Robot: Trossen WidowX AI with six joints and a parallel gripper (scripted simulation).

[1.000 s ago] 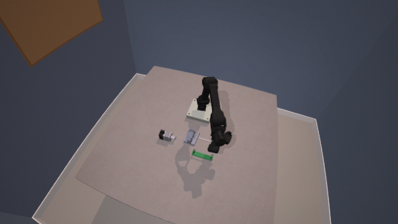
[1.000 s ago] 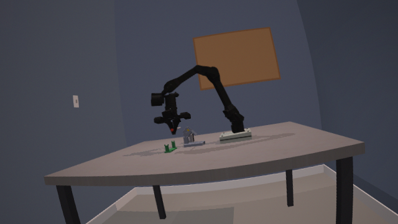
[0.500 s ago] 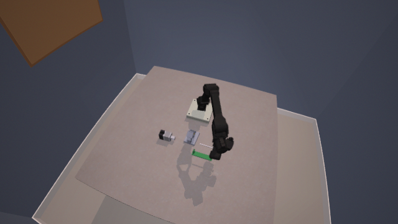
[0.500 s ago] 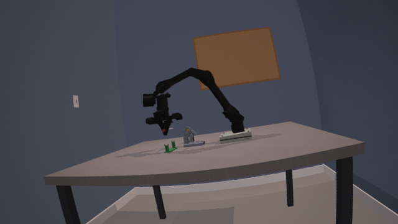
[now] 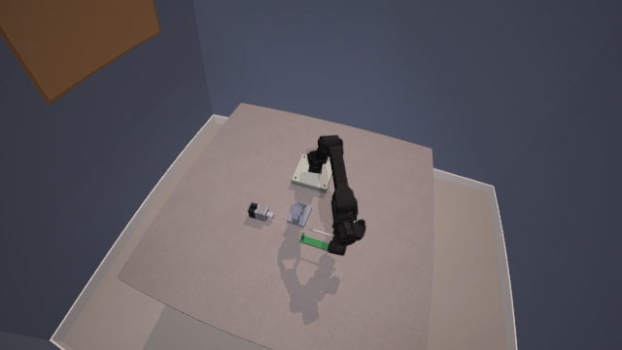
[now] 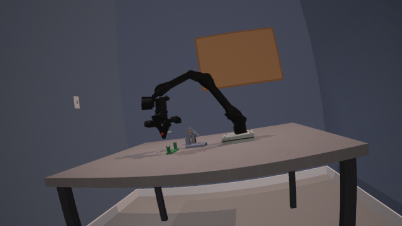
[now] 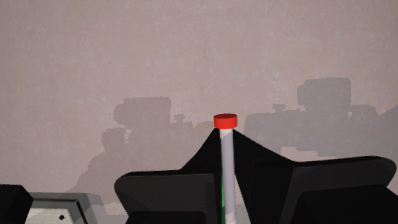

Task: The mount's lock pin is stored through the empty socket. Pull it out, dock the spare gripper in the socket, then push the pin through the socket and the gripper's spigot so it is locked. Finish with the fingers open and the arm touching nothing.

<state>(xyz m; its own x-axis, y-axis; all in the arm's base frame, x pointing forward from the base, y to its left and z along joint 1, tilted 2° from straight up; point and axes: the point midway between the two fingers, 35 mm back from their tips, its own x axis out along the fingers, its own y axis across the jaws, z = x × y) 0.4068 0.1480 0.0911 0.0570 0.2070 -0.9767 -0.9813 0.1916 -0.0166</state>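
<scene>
The green cradle lies 100 mm to the right of my gripper tip, 60 mm below it and 20 mm behind it. Round my gripper tip: mount block 200 mm to the right, 130 mm behind, 30 mm below; then spare gripper 360 mm to the right, 110 mm behind, 60 mm below.
</scene>
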